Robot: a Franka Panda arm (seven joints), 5 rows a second.
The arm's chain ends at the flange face. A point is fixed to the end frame.
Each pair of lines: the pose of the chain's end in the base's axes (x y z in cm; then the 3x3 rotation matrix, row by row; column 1 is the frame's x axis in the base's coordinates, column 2 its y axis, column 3 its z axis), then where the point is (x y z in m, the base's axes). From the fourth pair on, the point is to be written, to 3 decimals.
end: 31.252 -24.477 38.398; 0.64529 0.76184 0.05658; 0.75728 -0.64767 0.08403; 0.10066 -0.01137 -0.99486
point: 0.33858 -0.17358 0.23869
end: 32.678 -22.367 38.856; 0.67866 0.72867 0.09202; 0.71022 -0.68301 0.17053; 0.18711 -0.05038 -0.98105
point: 0.36091 -0.14110 0.25118
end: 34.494 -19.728 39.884; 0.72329 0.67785 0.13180; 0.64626 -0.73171 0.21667; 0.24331 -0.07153 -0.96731
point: 0.38888 -0.11009 0.26722
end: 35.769 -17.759 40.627; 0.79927 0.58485 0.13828; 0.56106 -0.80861 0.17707; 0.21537 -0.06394 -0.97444
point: 0.409 -0.099 0.272
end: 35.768 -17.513 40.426; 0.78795 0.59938 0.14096; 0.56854 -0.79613 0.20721; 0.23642 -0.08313 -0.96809
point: 0.409 -0.092 0.272
